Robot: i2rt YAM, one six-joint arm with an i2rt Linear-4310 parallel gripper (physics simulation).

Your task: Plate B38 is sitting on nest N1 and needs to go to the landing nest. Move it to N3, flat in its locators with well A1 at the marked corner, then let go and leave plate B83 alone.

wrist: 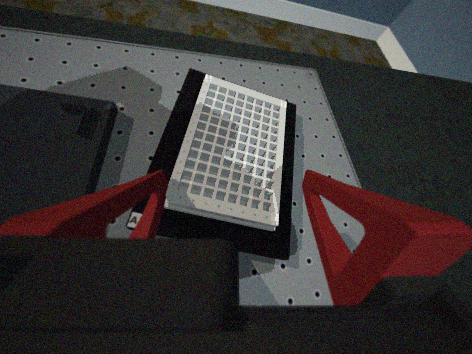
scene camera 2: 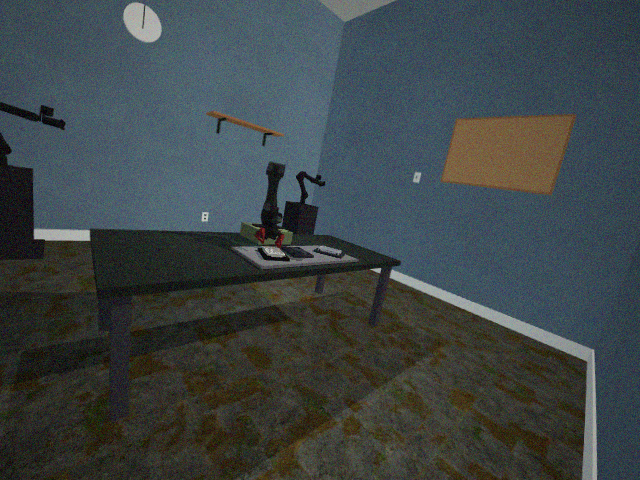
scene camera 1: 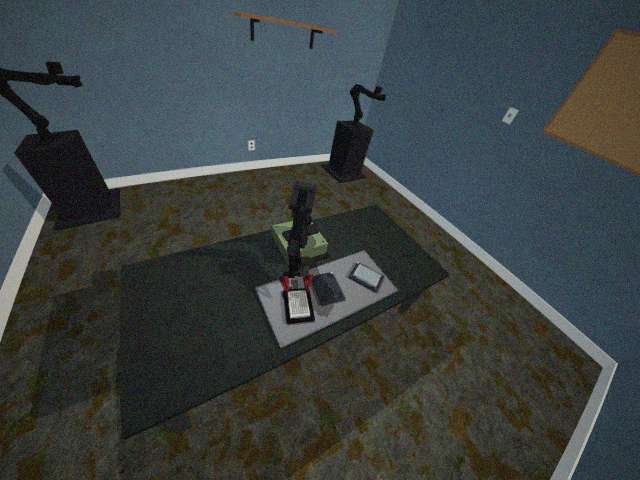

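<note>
A white many-welled plate (scene camera 1: pixel 298 303) (scene camera 2: pixel 272 251) (wrist: pixel 230 150) lies on a black nest (scene camera 1: pixel 300 320) (wrist: pixel 200 224) at the left end of the grey board. A small label beginning with "A" is at that nest's near left corner in the wrist view, partly hidden by a finger. My gripper (scene camera 1: pixel 297 290) (scene camera 2: pixel 270 244) (wrist: pixel 235 177) is open and empty, above the plate's near end, its red fingers at either side. In the wrist view the plate sits slightly turned between them. A second pale plate (scene camera 1: pixel 367 275) (scene camera 2: pixel 329 251) is on the right nest. Plate numbers and nest names are unreadable.
A dark nest block (scene camera 1: pixel 328 289) (scene camera 2: pixel 298 252) (wrist: pixel 45 145) with no pale plate on it stands between the two plates. The perforated grey board (scene camera 1: pixel 281 330) (wrist: pixel 325 125) lies on the dark table (scene camera 1: pixel 196 330) (scene camera 2: pixel 170 258). A green box (scene camera 1: pixel 316 251) (scene camera 2: pixel 251 232) stands behind the board, around the arm's base.
</note>
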